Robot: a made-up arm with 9 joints.
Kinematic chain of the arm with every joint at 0, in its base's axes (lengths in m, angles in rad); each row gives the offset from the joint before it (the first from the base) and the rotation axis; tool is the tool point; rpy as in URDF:
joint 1: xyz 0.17 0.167 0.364 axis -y
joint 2: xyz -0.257 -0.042 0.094 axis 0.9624 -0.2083 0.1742
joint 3: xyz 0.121 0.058 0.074 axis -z
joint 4: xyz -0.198 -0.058 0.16 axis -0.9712 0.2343 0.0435
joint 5: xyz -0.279 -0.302 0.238 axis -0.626 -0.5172 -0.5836
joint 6: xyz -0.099 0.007 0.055 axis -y
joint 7: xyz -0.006 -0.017 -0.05 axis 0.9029 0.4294 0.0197
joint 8: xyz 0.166 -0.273 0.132 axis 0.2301 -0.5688 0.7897
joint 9: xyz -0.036 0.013 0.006 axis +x
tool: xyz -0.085 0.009 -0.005 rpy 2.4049 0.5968 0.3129
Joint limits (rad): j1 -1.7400..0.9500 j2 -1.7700..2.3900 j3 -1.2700..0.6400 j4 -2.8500..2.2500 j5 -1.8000..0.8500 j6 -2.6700..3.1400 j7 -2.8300..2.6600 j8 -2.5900..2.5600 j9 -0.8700..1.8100
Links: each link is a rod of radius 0.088 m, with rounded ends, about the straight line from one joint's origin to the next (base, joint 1, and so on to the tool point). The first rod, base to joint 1, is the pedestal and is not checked.
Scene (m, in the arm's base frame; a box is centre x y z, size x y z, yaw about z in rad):
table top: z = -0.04
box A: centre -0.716 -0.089 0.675 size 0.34 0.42 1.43 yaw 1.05
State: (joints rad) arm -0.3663 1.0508 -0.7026 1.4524 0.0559 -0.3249 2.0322 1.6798 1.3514
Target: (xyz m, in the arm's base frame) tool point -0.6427 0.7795 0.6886
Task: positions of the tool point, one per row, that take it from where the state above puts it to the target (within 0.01 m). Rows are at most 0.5 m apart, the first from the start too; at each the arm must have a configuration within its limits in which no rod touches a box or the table.
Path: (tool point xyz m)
1: -0.4120 -0.5181 0.9319
2: -0.2952 -0.2375 1.3122
3: -0.1083 0.1634 1.4845
4: -0.3430 0.3181 1.3746
5: -0.5290 0.4788 1.1886
6: -0.6353 0.6361 0.9482
7: -0.6427 0.7795 0.6886

